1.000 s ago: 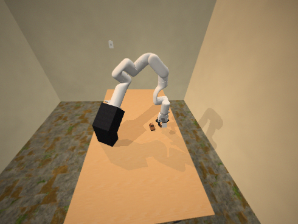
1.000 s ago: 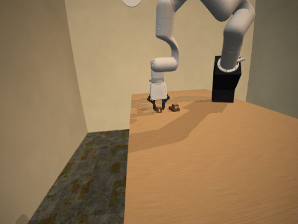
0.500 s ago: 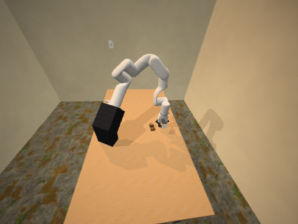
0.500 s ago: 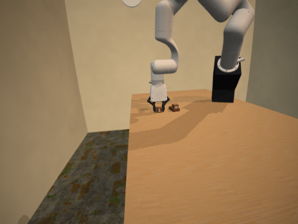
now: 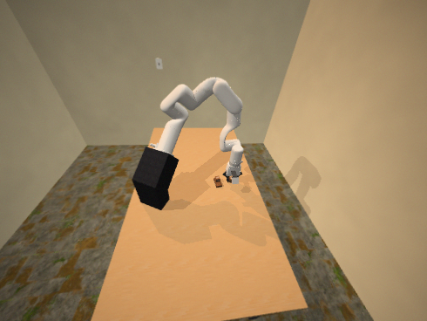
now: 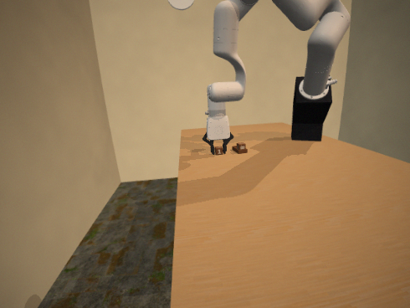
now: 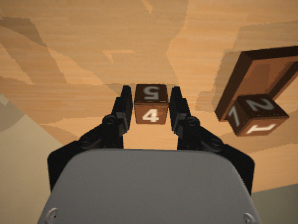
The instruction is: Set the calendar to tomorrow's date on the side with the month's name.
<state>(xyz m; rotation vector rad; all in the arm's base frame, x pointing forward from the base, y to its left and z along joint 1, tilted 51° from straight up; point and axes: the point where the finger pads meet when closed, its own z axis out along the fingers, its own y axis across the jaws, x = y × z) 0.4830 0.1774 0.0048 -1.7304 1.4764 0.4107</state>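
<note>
Now: hand 1 cm above the brown digit cube.
</note>
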